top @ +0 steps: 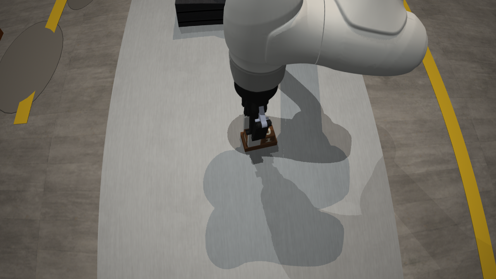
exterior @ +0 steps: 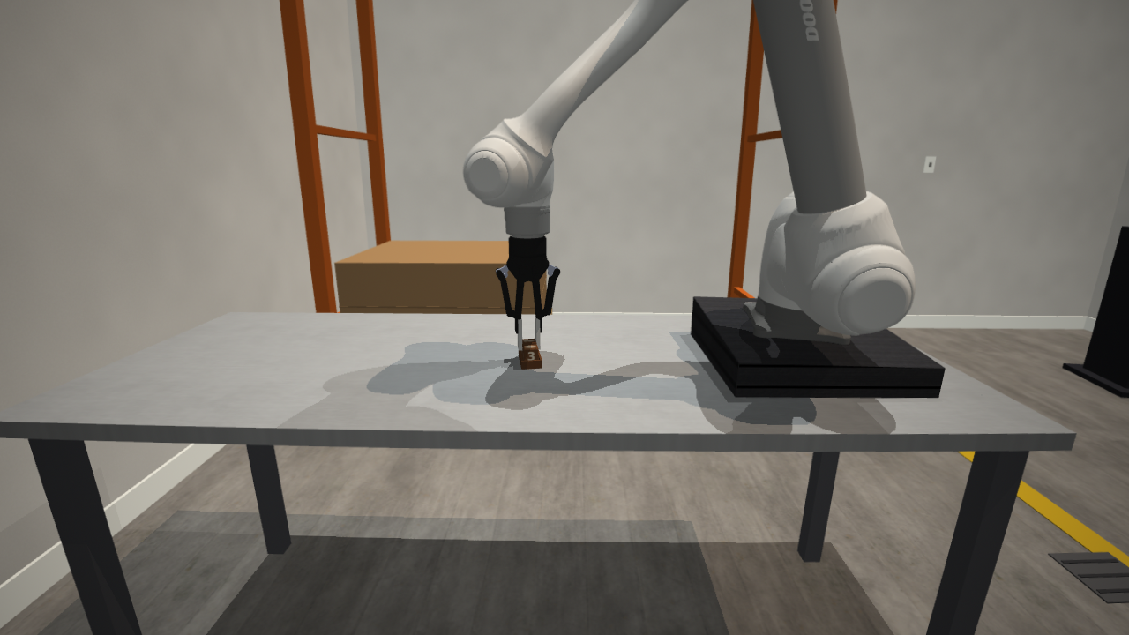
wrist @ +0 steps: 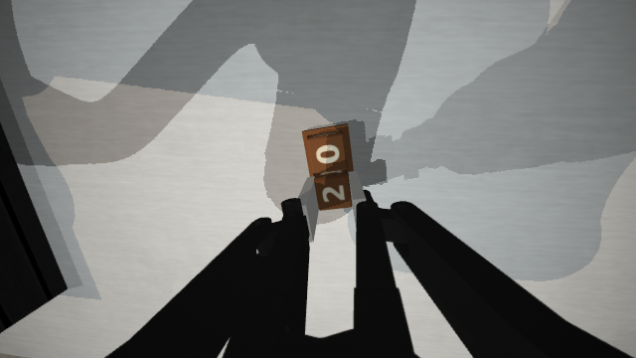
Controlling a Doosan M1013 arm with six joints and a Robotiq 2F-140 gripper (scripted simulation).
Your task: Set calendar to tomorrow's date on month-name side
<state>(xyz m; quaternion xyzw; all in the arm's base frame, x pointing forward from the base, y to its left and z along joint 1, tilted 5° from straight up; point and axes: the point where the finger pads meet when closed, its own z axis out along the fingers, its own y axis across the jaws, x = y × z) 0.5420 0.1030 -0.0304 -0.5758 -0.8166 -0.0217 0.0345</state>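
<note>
The brown calendar tray is 1 cm behind my hand, 2 cm to the left of it and 5 cm below it.
</note>
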